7 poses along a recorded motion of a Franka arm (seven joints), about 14 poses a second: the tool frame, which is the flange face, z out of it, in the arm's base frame.
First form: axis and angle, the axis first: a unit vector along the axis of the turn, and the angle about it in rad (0 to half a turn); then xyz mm.
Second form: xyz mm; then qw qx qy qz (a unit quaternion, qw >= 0). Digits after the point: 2 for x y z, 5 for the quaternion.
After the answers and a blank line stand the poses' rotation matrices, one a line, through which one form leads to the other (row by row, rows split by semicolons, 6 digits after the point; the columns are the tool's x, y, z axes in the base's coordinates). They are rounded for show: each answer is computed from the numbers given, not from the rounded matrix.
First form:
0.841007, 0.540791, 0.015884, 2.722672, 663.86, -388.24, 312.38
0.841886, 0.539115, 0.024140, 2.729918, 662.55, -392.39, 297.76
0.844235, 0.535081, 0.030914, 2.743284, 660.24, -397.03, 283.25
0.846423, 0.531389, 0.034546, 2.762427, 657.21, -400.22, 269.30
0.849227, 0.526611, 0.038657, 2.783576, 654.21, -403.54, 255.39
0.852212, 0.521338, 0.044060, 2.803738, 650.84, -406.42, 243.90
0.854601, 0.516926, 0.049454, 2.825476, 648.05, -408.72, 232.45
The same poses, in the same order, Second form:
663.86, -388.24, 312.38, 0.20793, 0.82263, 0.52897, 0.01554
662.55, -392.39, 297.76, 0.20439, 0.82411, 0.52773, 0.02363
660.24, -397.03, 283.25, 0.19784, 0.82755, 0.52450, 0.03030
657.21, -400.22, 269.30, 0.18845, 0.83126, 0.52187, 0.03393
654.21, -403.54, 255.39, 0.17805, 0.83566, 0.51820, 0.03804
650.84, -406.42, 243.90, 0.16813, 0.84008, 0.51392, 0.04343
648.05, -408.72, 232.45, 0.15740, 0.84395, 0.51048, 0.04884

0.439896 0.863829 0.245542; 0.876751 -0.353908 -0.325663; -0.194418 0.358537 -0.913046
0.441876 0.860167 0.254672; 0.879486 -0.359445 -0.311935; -0.176776 0.361817 -0.915335
0.447953 0.856115 0.257691; 0.880096 -0.371508 -0.295657; -0.157382 0.359233 -0.919882
0.453005 0.854827 0.253096; 0.880401 -0.384281 -0.277889; -0.140287 0.348711 -0.926672
0.460052 0.852522 0.248109; 0.879615 -0.399539 -0.258160; -0.120958 0.337007 -0.933700
0.468006 0.848860 0.245779; 0.878069 -0.415246 -0.237836; -0.099830 0.327119 -0.939695
0.474046 0.846266 0.243133; 0.877015 -0.429266 -0.215815; -0.078268 0.315538 -0.945680

